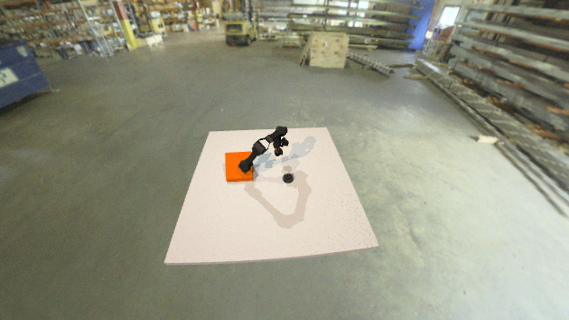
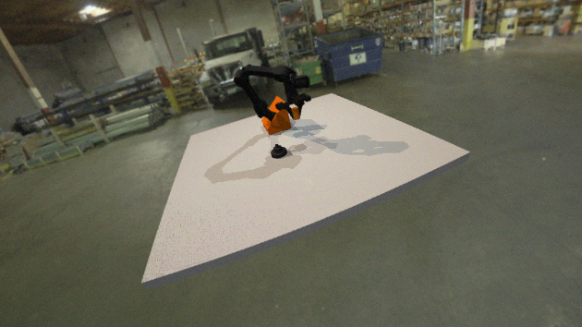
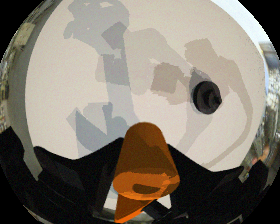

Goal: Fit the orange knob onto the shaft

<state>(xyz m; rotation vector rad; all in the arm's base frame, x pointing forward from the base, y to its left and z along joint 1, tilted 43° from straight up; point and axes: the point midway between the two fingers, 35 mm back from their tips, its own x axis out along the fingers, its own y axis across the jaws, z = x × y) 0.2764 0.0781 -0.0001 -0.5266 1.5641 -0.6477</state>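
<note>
My gripper tip is now 160 mm to the left of the dark round pedestal, 110 mm above it and 60 mm short of it. Round my gripper tip: orange knob: 20 mm above.
</note>
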